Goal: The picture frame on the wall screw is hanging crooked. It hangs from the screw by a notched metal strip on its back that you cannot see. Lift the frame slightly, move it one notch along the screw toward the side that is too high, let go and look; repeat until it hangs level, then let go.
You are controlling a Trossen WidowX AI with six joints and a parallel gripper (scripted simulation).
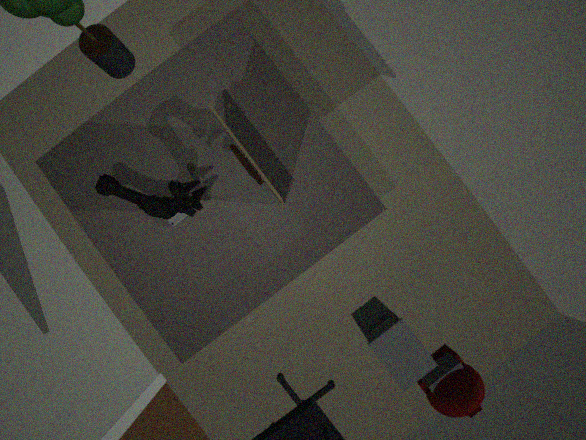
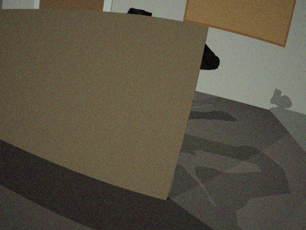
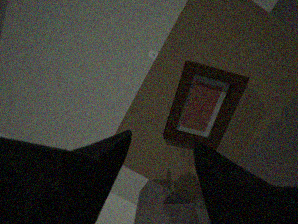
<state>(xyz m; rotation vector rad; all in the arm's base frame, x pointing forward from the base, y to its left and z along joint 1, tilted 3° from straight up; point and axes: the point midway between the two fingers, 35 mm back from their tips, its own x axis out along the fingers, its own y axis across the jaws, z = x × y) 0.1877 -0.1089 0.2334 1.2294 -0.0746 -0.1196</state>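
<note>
My gripper tip is 200 mm short of the picture frame, 90 mm above it and 50 mm to the left of it. From my gripper tip the other things lie so: wall panel (210 mm ahead, 100 mm below, 40 mm to the right).
</note>
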